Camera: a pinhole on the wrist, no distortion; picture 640 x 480 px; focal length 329.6 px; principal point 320.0 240.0 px. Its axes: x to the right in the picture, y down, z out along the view. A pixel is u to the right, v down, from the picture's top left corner.
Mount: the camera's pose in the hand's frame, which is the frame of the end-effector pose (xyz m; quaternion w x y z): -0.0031 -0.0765 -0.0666 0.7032 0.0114 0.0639 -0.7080
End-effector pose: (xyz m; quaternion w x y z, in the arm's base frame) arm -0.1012 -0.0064 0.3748 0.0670 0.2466 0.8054 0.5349
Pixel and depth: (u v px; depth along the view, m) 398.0 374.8 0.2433
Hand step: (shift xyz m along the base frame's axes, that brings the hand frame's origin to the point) -0.0908 0.1377 -0.1929
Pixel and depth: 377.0 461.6 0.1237
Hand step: -0.0956 0.0470 -0.1056
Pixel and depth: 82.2 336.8 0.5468
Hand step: 0.0963 0.5920 0.0497
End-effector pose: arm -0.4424 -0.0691 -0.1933 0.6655 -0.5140 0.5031 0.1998
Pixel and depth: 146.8 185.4 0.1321
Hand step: 0.0449 0.0601 0.0205
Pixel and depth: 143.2 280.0 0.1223
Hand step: 0.0560 0.0386 -0.0091
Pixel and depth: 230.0 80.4 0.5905
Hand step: 0.1411 0.5628 0.1829
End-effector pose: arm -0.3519 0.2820 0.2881 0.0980 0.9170 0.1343 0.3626
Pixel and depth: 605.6 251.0 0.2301
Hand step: 0.0578 0.2774 -0.1709
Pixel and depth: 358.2 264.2 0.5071
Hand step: 0.3118 0.1659 -0.3139
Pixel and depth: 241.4 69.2 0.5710
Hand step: 0.1919 -0.1239 -0.5477
